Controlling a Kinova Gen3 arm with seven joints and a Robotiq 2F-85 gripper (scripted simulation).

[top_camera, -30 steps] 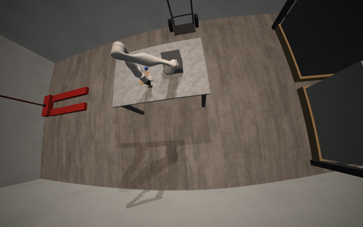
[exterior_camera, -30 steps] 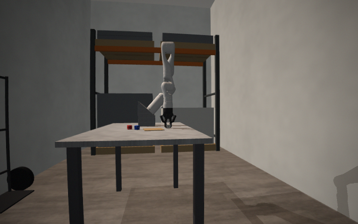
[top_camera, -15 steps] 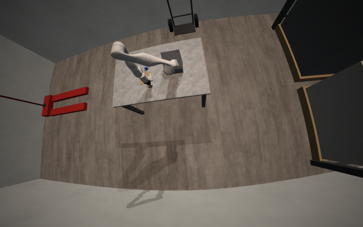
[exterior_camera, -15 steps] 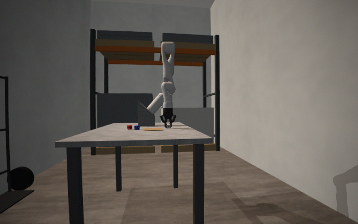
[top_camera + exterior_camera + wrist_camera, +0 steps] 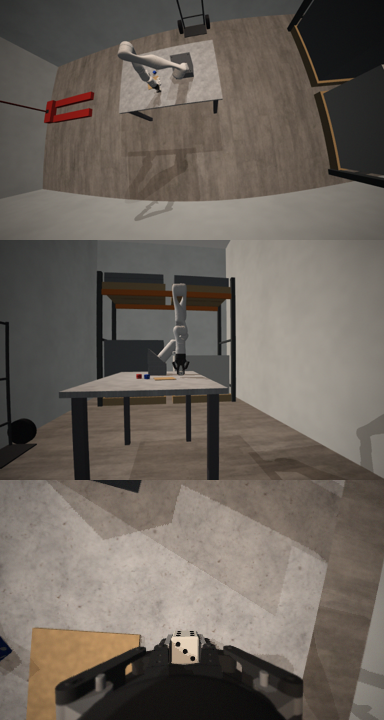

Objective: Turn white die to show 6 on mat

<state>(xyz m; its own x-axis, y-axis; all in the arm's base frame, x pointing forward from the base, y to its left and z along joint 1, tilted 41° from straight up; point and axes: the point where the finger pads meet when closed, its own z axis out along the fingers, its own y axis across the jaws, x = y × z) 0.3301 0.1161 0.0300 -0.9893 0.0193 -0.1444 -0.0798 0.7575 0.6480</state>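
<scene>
The tan mat is 70 mm ahead of my hand, 130 mm to the right of it and 30 mm below it. The rest, counted from my hand: red die (10 mm behind, 300 mm to the right, 20 mm below); blue die (30 mm ahead, 250 mm to the right, 20 mm below); white die (10 mm below).
</scene>
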